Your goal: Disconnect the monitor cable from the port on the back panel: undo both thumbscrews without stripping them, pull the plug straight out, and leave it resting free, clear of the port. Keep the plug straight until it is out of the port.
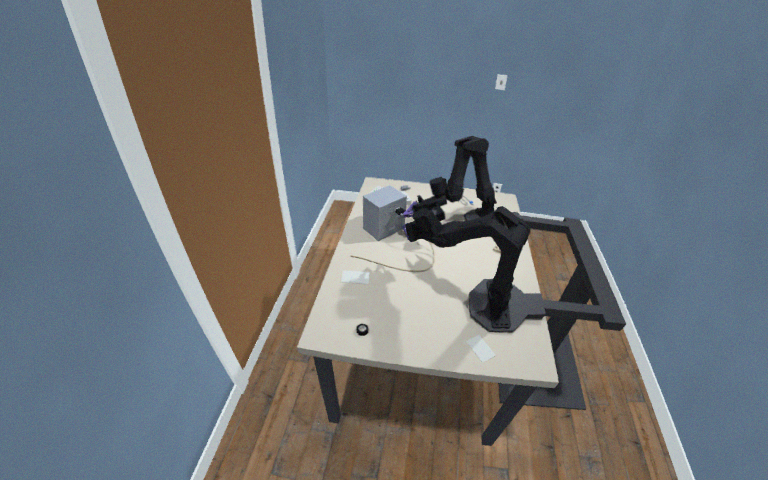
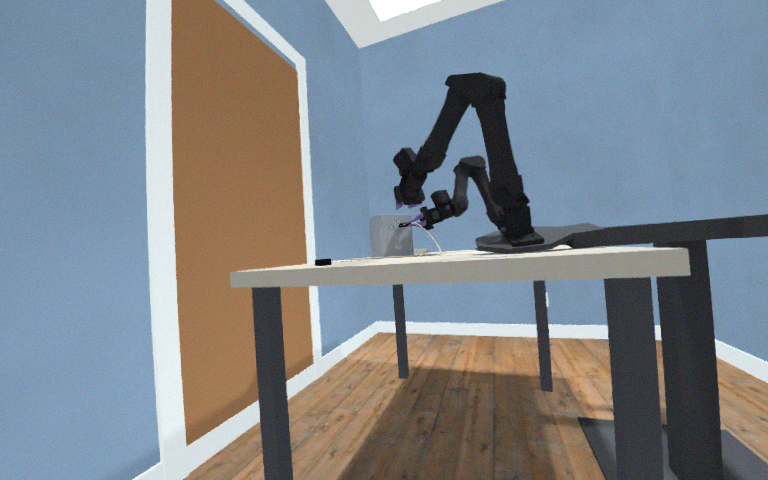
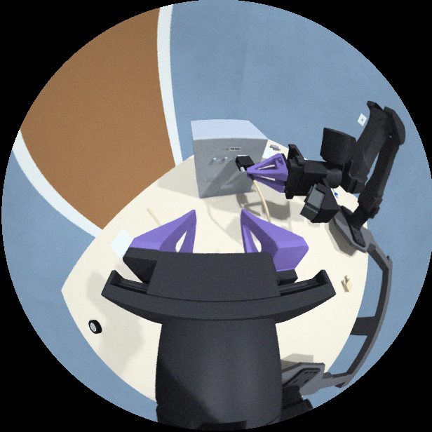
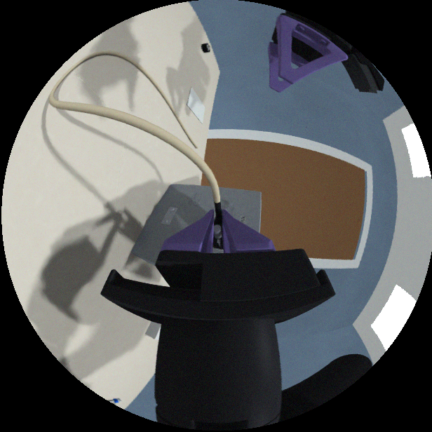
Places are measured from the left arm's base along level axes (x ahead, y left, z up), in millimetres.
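Where they show: left gripper, between the fingertips: [image 1: 408,225] [image 2: 402,208]; right gripper, between the fingertips: [image 1: 404,215] [image 2: 406,224]; left arm's base, origin of its link: [image 1: 498,303] [image 2: 519,236].
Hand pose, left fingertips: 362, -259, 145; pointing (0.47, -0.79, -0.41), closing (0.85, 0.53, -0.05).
Observation:
Each offset is from my left fingertips to the top centre of the thing, as dx, dy, dz. "spot": to the spot under its first point. Level surfaces: height alone.
The grey box {+71, -171, +0} [image 1: 385,215] [image 2: 382,237] [image 3: 212,182] [image 4: 167,240] stands on the table. A black plug {+39, -156, -46} [image 2: 403,224] [image 3: 244,161] is at its back panel; how deep it sits in the port is hidden. A metallic thumbscrew [image 3: 242,169] [image 4: 218,230] shows beside the fingertips. The beige cable {spot: -129, -15, -176} [image 1: 433,257] [image 3: 262,197] [image 4: 150,125] curves from the plug to the table. My right gripper [image 3: 246,172] [image 4: 217,214] is shut on the plug's cable end; the exact contact is partly hidden. My left gripper [image 2: 404,207] [image 3: 218,214] is partly open and empty, held above the table, apart from the plug.
White cards {+200, +129, -185} [image 1: 355,277] {-280, +436, -185} [image 1: 481,348] and a small round black object {+141, +394, -170} [image 1: 362,329] [image 3: 95,326] lie on the table {dz -187} [image 1: 430,339]. A small beige piece [image 3: 347,283] lies near the arm bases. The left arm [image 1: 470,230] reaches close beside the right arm [image 1: 456,181].

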